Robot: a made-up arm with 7 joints. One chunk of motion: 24 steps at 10 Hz.
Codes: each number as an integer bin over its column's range. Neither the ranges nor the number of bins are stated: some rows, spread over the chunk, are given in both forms.
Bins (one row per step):
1: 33 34 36 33 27 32
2: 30 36 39 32 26 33
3: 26 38 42 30 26 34
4: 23 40 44 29 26 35
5: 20 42 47 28 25 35
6: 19 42 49 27 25 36
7: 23 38 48 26 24 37
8: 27 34 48 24 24 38
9: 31 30 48 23 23 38
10: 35 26 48 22 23 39
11: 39 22 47 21 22 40
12: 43 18 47 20 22 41
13: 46 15 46 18 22 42
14: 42 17 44 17 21 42
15: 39 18 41 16 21 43
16: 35 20 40 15 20 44
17: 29 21 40 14 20 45
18: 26 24 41 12 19 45
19: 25 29 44 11 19 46
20: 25 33 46 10 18 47
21: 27 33 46 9 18 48
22: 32 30 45 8 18 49
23: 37 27 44 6 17 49
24: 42 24 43 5 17 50
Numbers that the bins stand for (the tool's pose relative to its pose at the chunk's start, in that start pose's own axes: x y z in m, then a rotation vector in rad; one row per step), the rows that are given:
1: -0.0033 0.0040 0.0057 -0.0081 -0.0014 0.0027
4: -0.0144 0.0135 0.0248 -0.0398 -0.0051 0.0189
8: -0.0100 0.0040 0.0343 -0.0795 -0.0124 0.0351
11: 0.0033 -0.0151 0.0319 -0.1033 -0.0197 0.0459
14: 0.0067 -0.0230 0.0248 -0.1351 -0.0233 0.0567
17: -0.0078 -0.0167 0.0152 -0.1589 -0.0270 0.0729
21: -0.0100 0.0024 0.0295 -0.1986 -0.0343 0.0890
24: 0.0067 -0.0119 0.0224 -0.2303 -0.0379 0.0998
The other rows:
2: -0.0067 0.0071 0.0129 -0.0160 -0.0051 0.0081
3: -0.0111 0.0103 0.0200 -0.0319 -0.0051 0.0135
5: -0.0178 0.0167 0.0319 -0.0478 -0.0087 0.0189
6: -0.0189 0.0167 0.0367 -0.0557 -0.0087 0.0243
7: -0.0144 0.0103 0.0343 -0.0637 -0.0124 0.0297
9: -0.0056 -0.0024 0.0343 -0.0875 -0.0160 0.0351
10: -0.0011 -0.0087 0.0343 -0.0954 -0.0160 0.0405
12: 0.0078 -0.0214 0.0319 -0.1113 -0.0197 0.0513
13: 0.0111 -0.0262 0.0295 -0.1271 -0.0197 0.0567
15: 0.0033 -0.0214 0.0176 -0.1430 -0.0233 0.0621
16: -0.0011 -0.0183 0.0152 -0.1510 -0.0270 0.0675
18: -0.0111 -0.0119 0.0176 -0.1748 -0.0306 0.0729
19: -0.0122 -0.0040 0.0248 -0.1827 -0.0306 0.0783
20: -0.0122 0.0024 0.0295 -0.1906 -0.0343 0.0837
22: -0.0044 -0.0024 0.0271 -0.2065 -0.0343 0.0944
23: 0.0011 -0.0071 0.0248 -0.2224 -0.0379 0.0944

